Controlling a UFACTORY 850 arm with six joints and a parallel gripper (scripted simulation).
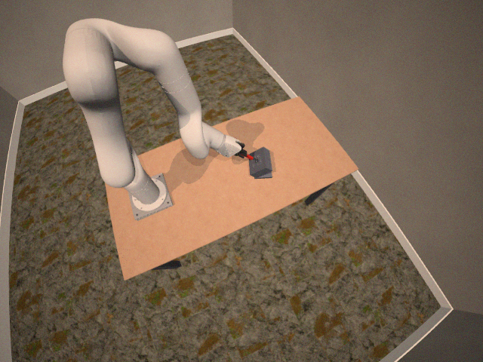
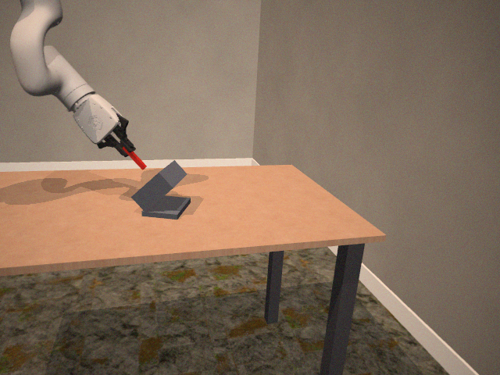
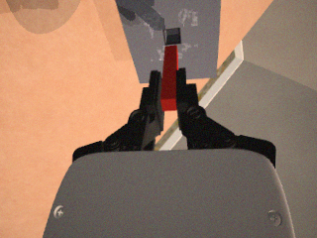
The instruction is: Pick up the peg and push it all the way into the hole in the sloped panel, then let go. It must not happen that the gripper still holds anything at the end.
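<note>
My gripper is now 11 cm short of the grey base, 5 cm to the left of it and 16 cm above it. The rest, counted from my hand: red peg (2 cm ahead, 1 cm to the right, 3 cm below).
</note>
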